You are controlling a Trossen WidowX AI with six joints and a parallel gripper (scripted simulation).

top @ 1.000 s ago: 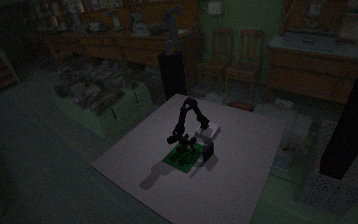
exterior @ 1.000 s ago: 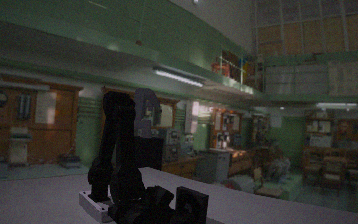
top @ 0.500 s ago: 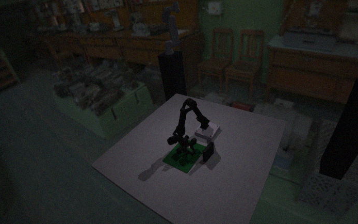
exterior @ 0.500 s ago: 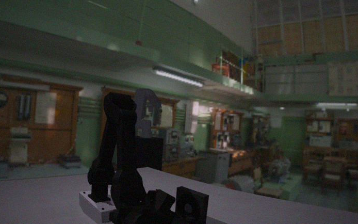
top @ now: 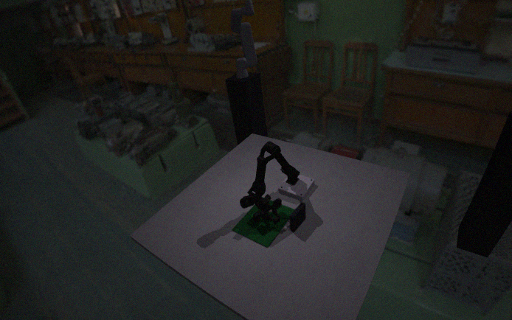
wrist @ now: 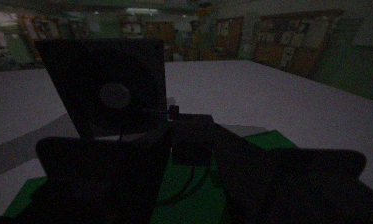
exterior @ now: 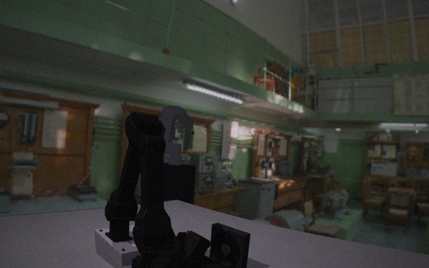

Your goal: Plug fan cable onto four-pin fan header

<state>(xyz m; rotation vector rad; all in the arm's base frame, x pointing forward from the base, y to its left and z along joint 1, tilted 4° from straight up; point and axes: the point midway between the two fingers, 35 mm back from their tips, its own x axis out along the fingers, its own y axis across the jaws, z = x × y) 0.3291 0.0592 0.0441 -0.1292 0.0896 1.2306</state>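
The green board is 10 cm to the right of my gripper tip, 7 cm below it and 1 cm behind it. The rest, counted from my gripper tip: black fan (8 cm to the left, 7 cm behind); dark plug (1 cm to the right, 1 cm below).
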